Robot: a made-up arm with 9 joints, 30 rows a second.
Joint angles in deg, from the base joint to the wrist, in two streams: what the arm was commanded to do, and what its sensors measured. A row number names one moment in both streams.
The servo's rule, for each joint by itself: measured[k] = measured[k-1] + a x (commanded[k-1-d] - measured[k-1]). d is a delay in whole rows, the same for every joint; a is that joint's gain. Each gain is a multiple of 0.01, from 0.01 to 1. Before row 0 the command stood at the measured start. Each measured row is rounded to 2 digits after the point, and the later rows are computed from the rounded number. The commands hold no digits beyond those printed.
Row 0, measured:
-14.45, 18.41, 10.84, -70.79, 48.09, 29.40, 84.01, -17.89, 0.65
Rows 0 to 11, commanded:
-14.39, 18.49, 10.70, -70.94, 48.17, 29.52, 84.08, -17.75, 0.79
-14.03, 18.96, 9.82, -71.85, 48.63, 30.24, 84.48, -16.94, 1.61
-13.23, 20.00, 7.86, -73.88, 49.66, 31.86, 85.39, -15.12, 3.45
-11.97, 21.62, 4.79, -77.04, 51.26, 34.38, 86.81, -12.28, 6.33
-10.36, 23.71, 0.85, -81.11, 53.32, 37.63, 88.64, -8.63, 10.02
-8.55, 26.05, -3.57, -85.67, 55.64, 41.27, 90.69, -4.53, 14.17
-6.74, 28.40, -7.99, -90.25, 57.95, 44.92, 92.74, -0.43, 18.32
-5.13, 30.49, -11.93, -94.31, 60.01, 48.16, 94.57, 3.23, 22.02
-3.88, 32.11, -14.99, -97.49, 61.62, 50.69, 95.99, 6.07, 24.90
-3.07, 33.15, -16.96, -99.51, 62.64, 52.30, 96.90, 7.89, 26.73
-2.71, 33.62, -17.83, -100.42, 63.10, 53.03, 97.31, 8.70, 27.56
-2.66, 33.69, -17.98, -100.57, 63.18, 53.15, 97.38, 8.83, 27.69
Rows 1 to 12, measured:
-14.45, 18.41, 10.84, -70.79, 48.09, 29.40, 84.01, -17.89, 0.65
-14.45, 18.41, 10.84, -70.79, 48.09, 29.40, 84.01, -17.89, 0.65
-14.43, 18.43, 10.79, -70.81, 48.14, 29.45, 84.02, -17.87, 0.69
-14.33, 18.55, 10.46, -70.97, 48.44, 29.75, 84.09, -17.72, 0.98
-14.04, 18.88, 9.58, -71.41, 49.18, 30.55, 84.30, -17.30, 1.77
-13.50, 19.51, 7.95, -72.25, 50.45, 32.01, 84.70, -16.50, 3.23
-12.68, 20.48, 5.54, -73.58, 52.20, 34.15, 85.33, -15.24, 5.40
-11.61, 21.76, 2.44, -75.39, 54.30, 36.86, 86.19, -13.53, 8.21
-10.34, 23.29, -1.11, -77.62, 56.53, 39.92, 87.24, -11.43, 11.45
-8.99, 24.95, -4.79, -80.12, 58.65, 43.05, 88.41, -9.08, 14.83
-7.66, 26.60, -8.26, -82.73, 60.46, 45.95, 89.62, -6.66, 18.05
-6.47, 28.11, -11.22, -85.25, 61.79, 48.36, 90.78, -4.33, 20.83
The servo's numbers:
d 2
a 0.26 0.23 0.34 0.15 0.61 0.38 0.16 0.16 0.32

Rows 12 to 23, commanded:
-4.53, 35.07, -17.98, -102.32, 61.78, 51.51, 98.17, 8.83, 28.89
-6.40, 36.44, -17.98, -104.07, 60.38, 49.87, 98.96, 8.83, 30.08
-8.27, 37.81, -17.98, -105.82, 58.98, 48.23, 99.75, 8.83, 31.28
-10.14, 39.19, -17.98, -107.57, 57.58, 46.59, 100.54, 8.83, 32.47
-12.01, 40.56, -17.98, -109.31, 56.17, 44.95, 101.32, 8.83, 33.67
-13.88, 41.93, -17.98, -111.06, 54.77, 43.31, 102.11, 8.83, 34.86
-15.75, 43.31, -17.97, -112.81, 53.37, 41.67, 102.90, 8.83, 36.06
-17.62, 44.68, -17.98, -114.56, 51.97, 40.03, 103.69, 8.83, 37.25
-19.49, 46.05, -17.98, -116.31, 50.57, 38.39, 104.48, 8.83, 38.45
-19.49, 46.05, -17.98, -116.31, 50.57, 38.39, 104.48, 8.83, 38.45
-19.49, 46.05, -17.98, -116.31, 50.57, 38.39, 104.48, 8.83, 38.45
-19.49, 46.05, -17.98, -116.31, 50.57, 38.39, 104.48, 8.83, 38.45
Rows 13 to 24, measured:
-5.49, 29.38, -13.47, -87.53, 62.59, 50.13, 91.82, -2.25, 22.98
-4.75, 30.37, -15.00, -89.49, 62.95, 51.28, 92.71, -0.48, 24.49
-4.69, 31.45, -16.01, -91.41, 62.24, 51.37, 93.58, 1.01, 25.90
-5.13, 32.60, -16.68, -93.31, 61.11, 50.80, 94.44, 2.26, 27.24
-5.95, 33.80, -17.12, -95.19, 59.81, 49.82, 95.29, 3.31, 28.53
-7.04, 35.04, -17.41, -97.05, 58.45, 48.59, 96.13, 4.19, 29.79
-8.33, 36.31, -17.60, -98.89, 57.06, 47.21, 96.96, 4.93, 31.03
-9.77, 37.60, -17.73, -100.72, 55.66, 45.73, 97.78, 5.55, 32.26
-11.32, 38.91, -17.81, -102.53, 54.26, 44.19, 98.60, 6.07, 33.48
-12.96, 40.24, -17.87, -104.33, 52.86, 42.61, 99.41, 6.51, 34.69
-14.66, 41.58, -17.91, -106.13, 51.46, 41.01, 100.22, 6.88, 35.89
-15.92, 42.61, -17.93, -107.66, 50.92, 40.01, 100.90, 7.19, 36.71

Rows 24 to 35, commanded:
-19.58, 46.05, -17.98, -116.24, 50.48, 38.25, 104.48, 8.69, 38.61
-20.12, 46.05, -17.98, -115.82, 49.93, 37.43, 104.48, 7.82, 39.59
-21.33, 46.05, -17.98, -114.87, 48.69, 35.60, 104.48, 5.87, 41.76
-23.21, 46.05, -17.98, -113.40, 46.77, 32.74, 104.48, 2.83, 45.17
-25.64, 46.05, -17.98, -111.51, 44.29, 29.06, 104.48, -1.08, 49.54
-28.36, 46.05, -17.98, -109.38, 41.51, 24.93, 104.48, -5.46, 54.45
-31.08, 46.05, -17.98, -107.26, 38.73, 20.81, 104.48, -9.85, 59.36
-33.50, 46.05, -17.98, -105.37, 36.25, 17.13, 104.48, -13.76, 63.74
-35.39, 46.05, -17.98, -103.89, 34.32, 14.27, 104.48, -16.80, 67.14
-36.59, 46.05, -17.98, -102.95, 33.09, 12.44, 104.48, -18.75, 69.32
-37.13, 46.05, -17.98, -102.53, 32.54, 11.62, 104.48, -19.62, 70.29
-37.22, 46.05, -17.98, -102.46, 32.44, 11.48, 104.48, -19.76, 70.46
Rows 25 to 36, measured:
-16.85, 43.40, -17.95, -108.96, 50.71, 39.39, 101.47, 7.45, 37.27
-17.54, 44.01, -17.96, -110.06, 50.62, 39.01, 101.95, 7.67, 37.65
-18.07, 44.48, -17.97, -110.99, 50.53, 38.72, 102.35, 7.83, 37.96
-18.60, 44.84, -17.97, -111.71, 50.16, 38.23, 102.69, 7.83, 38.48
-19.31, 45.12, -17.97, -112.18, 49.26, 37.23, 102.98, 7.52, 39.53
-20.32, 45.33, -17.97, -112.36, 47.74, 35.52, 103.22, 6.77, 41.33
-21.70, 45.50, -17.97, -112.23, 45.64, 33.07, 103.42, 5.51, 43.96
-23.43, 45.63, -17.97, -111.80, 43.12, 29.98, 103.59, 3.75, 47.32
-25.42, 45.73, -17.97, -111.12, 40.44, 26.50, 103.73, 1.57, 51.17
-27.52, 45.80, -17.97, -110.26, 37.88, 22.94, 103.85, -0.88, 55.19
-29.57, 45.86, -17.97, -109.30, 35.71, 19.65, 103.95, -3.43, 59.01
-31.40, 45.90, -17.97, -108.35, 34.11, 16.91, 104.03, -5.88, 62.31

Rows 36 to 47, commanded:
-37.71, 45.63, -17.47, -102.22, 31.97, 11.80, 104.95, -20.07, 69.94
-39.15, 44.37, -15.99, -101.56, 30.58, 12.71, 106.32, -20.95, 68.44
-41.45, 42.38, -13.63, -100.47, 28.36, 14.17, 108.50, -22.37, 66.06
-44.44, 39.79, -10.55, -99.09, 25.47, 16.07, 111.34, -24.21, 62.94
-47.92, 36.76, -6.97, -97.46, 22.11, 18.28, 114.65, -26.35, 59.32
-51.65, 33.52, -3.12, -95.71, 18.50, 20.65, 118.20, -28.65, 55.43
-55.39, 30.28, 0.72, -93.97, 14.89, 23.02, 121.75, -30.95, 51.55
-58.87, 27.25, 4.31, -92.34, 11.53, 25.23, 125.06, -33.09, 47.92
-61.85, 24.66, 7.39, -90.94, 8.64, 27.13, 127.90, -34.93, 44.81
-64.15, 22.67, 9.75, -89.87, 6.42, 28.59, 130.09, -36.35, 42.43
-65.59, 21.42, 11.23, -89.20, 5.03, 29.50, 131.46, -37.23, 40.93
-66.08, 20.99, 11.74, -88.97, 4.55, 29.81, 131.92, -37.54, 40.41
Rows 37 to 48, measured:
-32.89, 45.93, -17.97, -107.48, 33.15, 14.90, 104.10, -8.08, 64.86
-34.02, 45.96, -17.97, -106.73, 32.72, 13.60, 104.16, -9.95, 66.65
-34.98, 45.88, -17.80, -106.05, 32.26, 12.92, 104.29, -11.57, 67.70
-36.06, 45.53, -17.18, -105.38, 31.24, 12.84, 104.61, -13.07, 67.94
-37.46, 44.81, -15.97, -104.64, 29.48, 13.35, 105.23, -14.56, 67.34
-39.27, 43.66, -14.13, -103.81, 27.03, 14.38, 106.21, -16.10, 65.93
-41.52, 42.07, -11.70, -102.86, 24.03, 15.86, 107.56, -17.74, 63.81
-44.15, 40.10, -8.78, -101.79, 20.66, 17.68, 109.26, -19.49, 61.13
-47.07, 37.84, -5.55, -100.62, 17.14, 19.71, 111.26, -21.32, 58.06
-50.14, 35.40, -2.20, -99.38, 13.72, 21.81, 113.47, -23.20, 54.82
-53.18, 32.93, 1.06, -98.11, 10.62, 23.83, 115.78, -25.08, 51.62
-56.03, 30.57, 4.01, -96.87, 8.06, 25.64, 118.07, -26.88, 48.68

